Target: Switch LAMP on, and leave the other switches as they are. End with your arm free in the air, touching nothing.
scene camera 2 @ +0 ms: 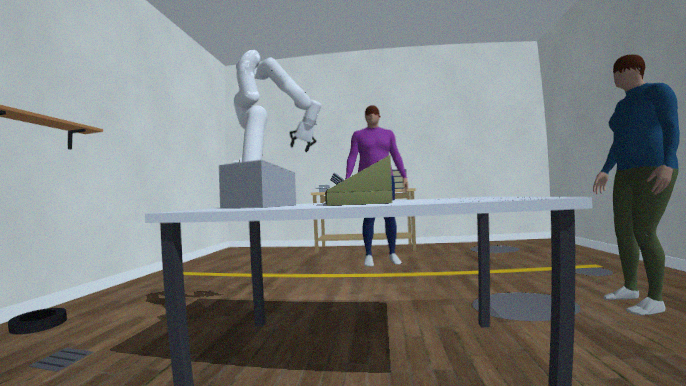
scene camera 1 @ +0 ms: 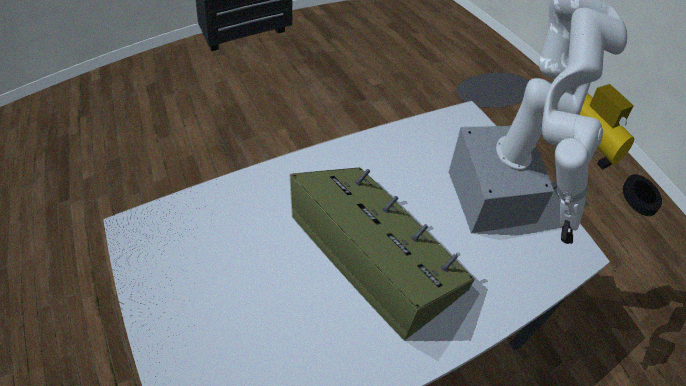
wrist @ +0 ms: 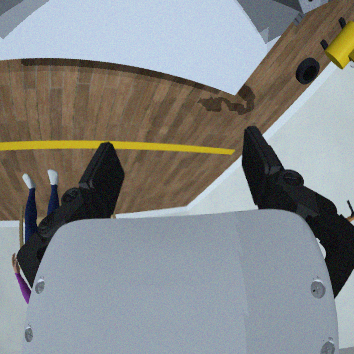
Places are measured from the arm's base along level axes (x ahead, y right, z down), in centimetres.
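Pixels of known places: gripper, fingertip midpoint: [scene camera 2: 298, 149] [scene camera 1: 571, 225] [wrist: 178, 150]; arm's base at its link origin: [scene camera 2: 251, 168] [scene camera 1: 513, 153].
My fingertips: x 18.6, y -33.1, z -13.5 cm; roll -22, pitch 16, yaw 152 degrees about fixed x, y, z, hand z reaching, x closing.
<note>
Ahead of a thing's pixels: the offset from my fingertips to its top centre. "spot": to the spot under its first point.
A green sloped switch console [scene camera 1: 350, 250] [scene camera 2: 367, 187] stands on the white table [scene camera 1: 215, 280] [scene camera 2: 450, 206] [wrist: 150, 40]. It has a row of grey levers. The LAMP lever {dy +54.6, dx +22.9, dz +19.0 cm} [scene camera 1: 363, 177] is at the far left end in scene camera 1, beside its label plate {spot: dy +54.0, dx +31.0, dz +19.5 cm} [scene camera 1: 341, 185]. The other levers [scene camera 1: 390, 204] [scene camera 1: 420, 232] [scene camera 1: 450, 262] lean the same way as the LAMP lever, toward the robot's side. The small lettering is blurred. My gripper [scene camera 1: 567, 236] [scene camera 2: 301, 145] [wrist: 178, 150] is open and empty, high in the air on the robot's side of the console, touching nothing.
The grey base block [scene camera 1: 480, 175] [scene camera 2: 240, 185] carries my arm beside the console. A yellow machine [scene camera 1: 612, 135] [wrist: 341, 47] and a black tyre [scene camera 1: 642, 195] [scene camera 2: 37, 320] [wrist: 307, 70] are on the floor. Two people [scene camera 2: 374, 142] [scene camera 2: 642, 130] stand beyond the table.
</note>
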